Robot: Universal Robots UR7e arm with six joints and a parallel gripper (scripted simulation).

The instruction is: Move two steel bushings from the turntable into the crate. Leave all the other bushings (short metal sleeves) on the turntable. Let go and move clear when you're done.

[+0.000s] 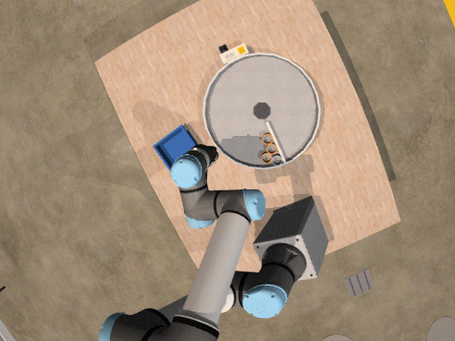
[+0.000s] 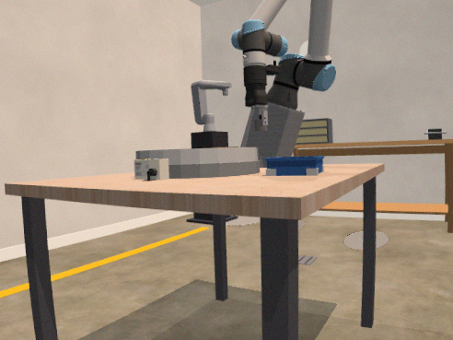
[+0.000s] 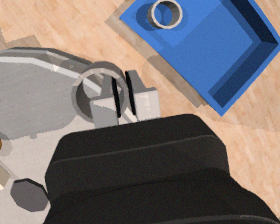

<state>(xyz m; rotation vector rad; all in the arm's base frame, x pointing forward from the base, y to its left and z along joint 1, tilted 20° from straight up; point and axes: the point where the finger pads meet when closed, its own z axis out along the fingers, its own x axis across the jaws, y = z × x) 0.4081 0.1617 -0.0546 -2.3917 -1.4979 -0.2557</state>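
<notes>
My hand is 30 mm short of the blue crate, 130 mm to the right of it and 150 mm above it. Round my hand: grey turntable: 70 mm ahead, 220 mm to the right, 120 mm below.
</notes>
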